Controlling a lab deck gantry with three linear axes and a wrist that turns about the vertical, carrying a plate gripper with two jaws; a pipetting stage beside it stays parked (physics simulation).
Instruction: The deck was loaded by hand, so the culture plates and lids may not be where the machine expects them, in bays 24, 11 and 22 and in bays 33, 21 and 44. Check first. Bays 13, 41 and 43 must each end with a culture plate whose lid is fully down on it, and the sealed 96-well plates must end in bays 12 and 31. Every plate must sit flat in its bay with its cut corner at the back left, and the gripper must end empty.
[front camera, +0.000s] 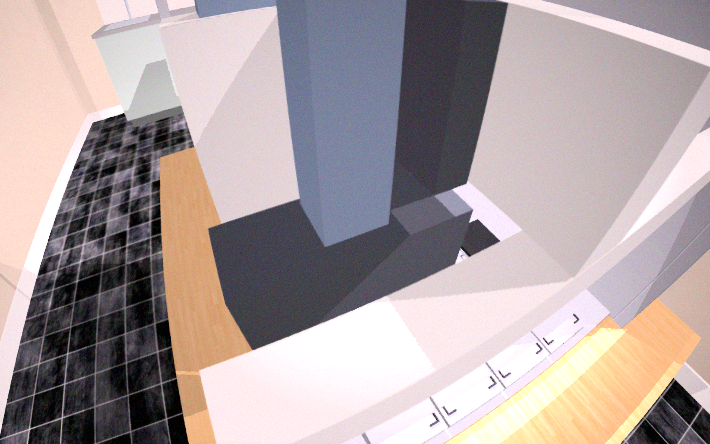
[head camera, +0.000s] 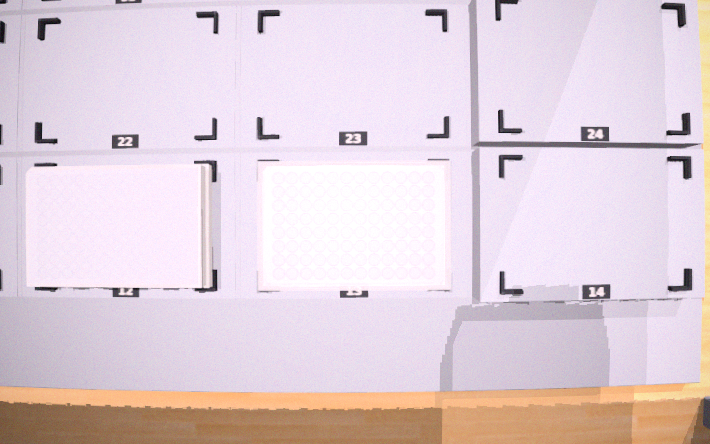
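Frame: origin at the robot's base, x ahead, y left, z up, level; millimetres.
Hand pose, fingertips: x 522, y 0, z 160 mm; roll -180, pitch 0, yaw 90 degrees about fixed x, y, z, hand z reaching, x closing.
Observation:
Each offset is from my fingertips to the top centre of the thing. "spot": to the spot under its first point.
In the head view, a pale plate with a plain, faintly circle-marked top @[dz -146, dx -294, dy +43 mm] (head camera: 115, 225) sits at bay 12; its right side wall shows and its back left corner looks cut. At bay 13 a pale plate with rows of round wells @[spot: dz -143, dx -130, dy +43 mm] (head camera: 353, 225) lies square to the corner marks; whether a clear lid or seal covers it I cannot tell. Bays 22, 23, 24 and 14 show bare corner marks. In the front view a black-topped plate @[dz -143, dx -130, dy +364 mm] (front camera: 480, 238) partly shows behind the gripper's dark body (front camera: 314, 272); its bay cannot be read. My gripper's jaws are hidden by white framework.
A blue column (front camera: 350, 130) rises from the dark body. A broad white beam (front camera: 324, 376) crosses the front view and hides much of the deck. Bays 24 and 14 @[spot: dz -146, dx +31, dy +46 mm] (head camera: 591, 219) stand on a section with a stepped left edge. The wooden bench edge (head camera: 261, 397) runs along the front.

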